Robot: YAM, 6 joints.
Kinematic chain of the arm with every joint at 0, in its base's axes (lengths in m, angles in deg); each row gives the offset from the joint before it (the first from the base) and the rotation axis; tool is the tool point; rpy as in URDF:
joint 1: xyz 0 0 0.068 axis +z
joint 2: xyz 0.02 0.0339 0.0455 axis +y
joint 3: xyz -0.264 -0.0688 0 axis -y
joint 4: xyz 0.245 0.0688 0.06 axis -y
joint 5: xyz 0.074 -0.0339 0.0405 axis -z
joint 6: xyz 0.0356 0 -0.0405 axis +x
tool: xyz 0 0 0 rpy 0 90 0
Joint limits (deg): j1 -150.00..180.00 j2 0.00..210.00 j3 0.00..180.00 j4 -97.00..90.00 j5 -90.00..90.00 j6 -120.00..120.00
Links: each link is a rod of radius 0.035 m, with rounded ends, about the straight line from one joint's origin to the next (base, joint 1, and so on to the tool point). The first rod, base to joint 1, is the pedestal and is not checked.
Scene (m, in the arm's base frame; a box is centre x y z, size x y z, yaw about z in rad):
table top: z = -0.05
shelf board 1: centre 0.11 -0.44 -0 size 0.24 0.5 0.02 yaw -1.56
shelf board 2: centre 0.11 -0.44 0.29 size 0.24 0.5 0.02 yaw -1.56
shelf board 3: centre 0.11 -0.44 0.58 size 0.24 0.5 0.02 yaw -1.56
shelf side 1: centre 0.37 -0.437 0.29 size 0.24 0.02 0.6 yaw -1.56
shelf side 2: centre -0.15 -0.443 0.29 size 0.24 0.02 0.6 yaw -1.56
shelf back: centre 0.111 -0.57 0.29 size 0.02 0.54 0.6 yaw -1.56
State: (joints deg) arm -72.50 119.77 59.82 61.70 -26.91 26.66
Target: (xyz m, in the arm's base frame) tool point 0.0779 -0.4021 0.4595
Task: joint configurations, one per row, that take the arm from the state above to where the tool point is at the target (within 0.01 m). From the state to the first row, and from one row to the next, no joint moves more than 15 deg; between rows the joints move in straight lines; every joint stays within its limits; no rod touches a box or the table.
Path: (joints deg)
1: -67.97 115.29 51.44 66.49 -31.56 39.72
2: -63.43 110.80 43.06 71.28 -36.20 52.78
3: -58.90 106.32 34.68 76.08 -40.85 65.84
4: -54.36 101.84 26.31 80.87 -45.49 78.91
5: -49.83 97.36 17.93 85.66 -50.14 91.97
6: -54.78 91.40 25.56 83.00 -45.92 78.91
7: -59.73 85.45 33.20 80.34 -41.71 65.84
8: -64.68 79.49 40.84 77.69 -37.50 52.78
9: -69.63 73.54 48.48 75.03 -33.29 39.72
10: -74.58 67.58 56.12 72.37 -29.07 26.66
11: -76.74 80.11 68.58 68.87 -27.32 26.66
12: -78.89 92.64 81.05 65.37 -25.57 26.66
13: -81.05 105.17 93.52 61.87 -23.81 26.66

